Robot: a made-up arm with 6 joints.
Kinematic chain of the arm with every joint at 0, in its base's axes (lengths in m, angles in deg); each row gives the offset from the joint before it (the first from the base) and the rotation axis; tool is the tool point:
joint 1: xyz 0 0 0.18 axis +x
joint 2: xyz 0 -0.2 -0.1 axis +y
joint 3: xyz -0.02 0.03 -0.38 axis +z
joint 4: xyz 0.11 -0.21 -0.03 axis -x
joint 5: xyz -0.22 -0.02 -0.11 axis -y
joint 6: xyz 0.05 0.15 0 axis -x
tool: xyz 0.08 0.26 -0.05
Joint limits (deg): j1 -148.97..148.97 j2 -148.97..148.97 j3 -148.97..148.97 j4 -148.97..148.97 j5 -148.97..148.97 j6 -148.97..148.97
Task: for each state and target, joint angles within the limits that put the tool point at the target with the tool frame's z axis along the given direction. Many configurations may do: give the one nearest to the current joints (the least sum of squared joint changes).
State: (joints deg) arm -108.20 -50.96 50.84 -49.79 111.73 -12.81
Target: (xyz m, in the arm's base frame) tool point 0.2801 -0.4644 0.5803 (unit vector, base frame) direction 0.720 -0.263 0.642
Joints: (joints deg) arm -107.27 -66.82 52.31 -6.10 148.29 -18.51
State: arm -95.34 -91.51 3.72 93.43 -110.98 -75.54
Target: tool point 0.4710 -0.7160 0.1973 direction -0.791 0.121 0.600
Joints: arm -44.02 -43.34 -13.28 69.89 -76.42 -98.27
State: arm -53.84 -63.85 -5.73 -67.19 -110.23 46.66
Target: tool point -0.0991 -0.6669 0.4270 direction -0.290 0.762 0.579
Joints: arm -61.49 -45.67 12.86 -126.13 -126.03 57.89
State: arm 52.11 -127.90 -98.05 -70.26 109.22 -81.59
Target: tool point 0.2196 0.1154 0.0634 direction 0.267 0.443 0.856
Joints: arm 11.07 -148.97 -63.64 -85.72 135.09 -48.75
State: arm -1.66 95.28 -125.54 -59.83 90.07 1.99
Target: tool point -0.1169 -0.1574 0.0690 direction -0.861 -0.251 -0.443
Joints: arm -48.72 120.50 -148.97 -68.06 119.42 -20.57
